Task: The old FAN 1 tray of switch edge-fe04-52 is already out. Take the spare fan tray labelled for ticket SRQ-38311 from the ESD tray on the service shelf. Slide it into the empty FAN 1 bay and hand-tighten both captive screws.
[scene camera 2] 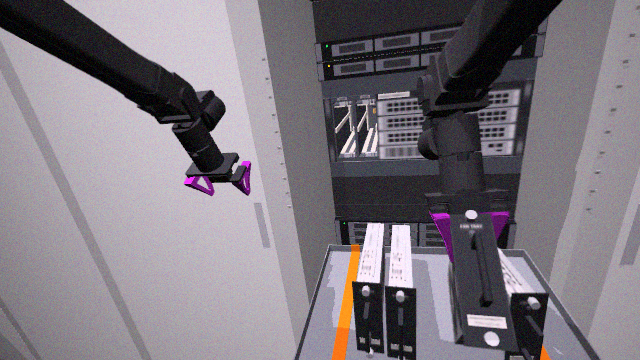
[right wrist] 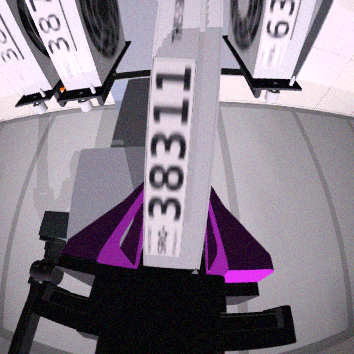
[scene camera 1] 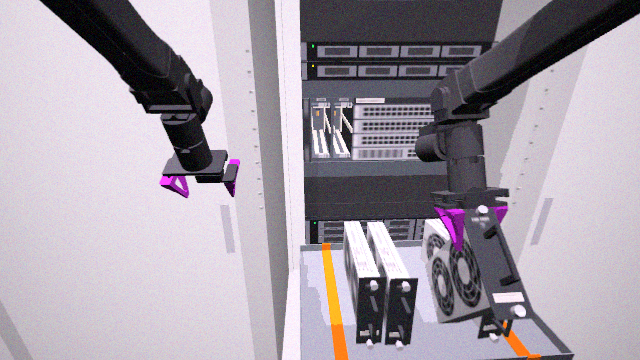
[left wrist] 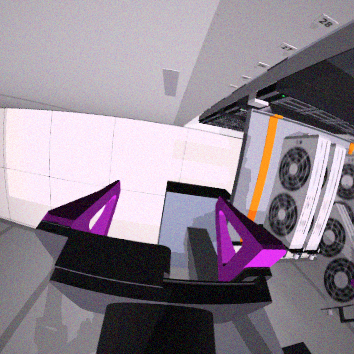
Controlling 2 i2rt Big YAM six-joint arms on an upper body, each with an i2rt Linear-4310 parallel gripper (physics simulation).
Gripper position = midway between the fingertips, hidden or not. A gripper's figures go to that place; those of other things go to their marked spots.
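Scene:
The right gripper [scene camera 2: 470, 261] is the nearest to the lens of the things named here, at 490 mm from the lens. There's a grey cart shelf [scene camera 2: 434, 326] at 720 mm from the lens, and the left gripper [scene camera 2: 230, 194] is 730 mm from the lens.

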